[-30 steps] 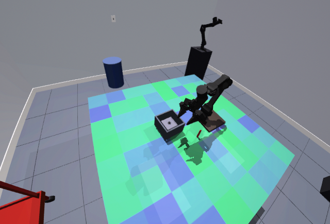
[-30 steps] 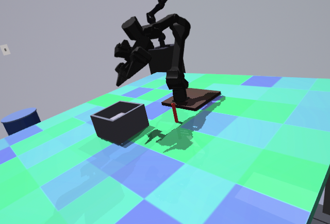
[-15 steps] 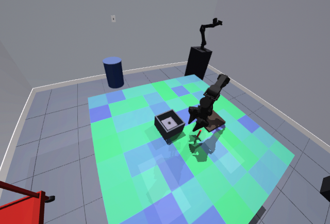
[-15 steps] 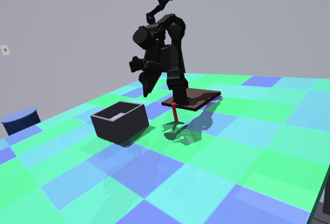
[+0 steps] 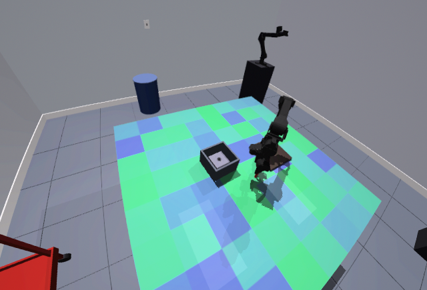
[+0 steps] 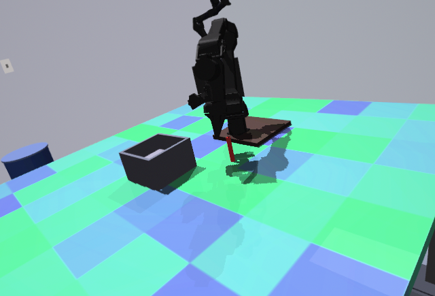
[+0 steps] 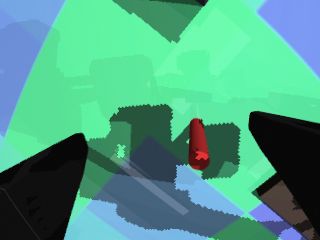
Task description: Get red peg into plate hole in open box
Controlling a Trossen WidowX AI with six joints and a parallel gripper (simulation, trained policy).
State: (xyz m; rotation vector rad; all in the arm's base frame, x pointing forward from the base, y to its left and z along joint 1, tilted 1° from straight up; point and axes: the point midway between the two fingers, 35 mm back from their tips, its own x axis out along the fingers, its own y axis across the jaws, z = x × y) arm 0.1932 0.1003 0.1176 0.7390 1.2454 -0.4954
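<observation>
My gripper tip is 6 cm above the red peg, 3 cm past it and 1 cm to the right of it. Round my gripper tip: dark grey box: 16 cm to the right, 12 cm ahead, 7 cm below.
</observation>
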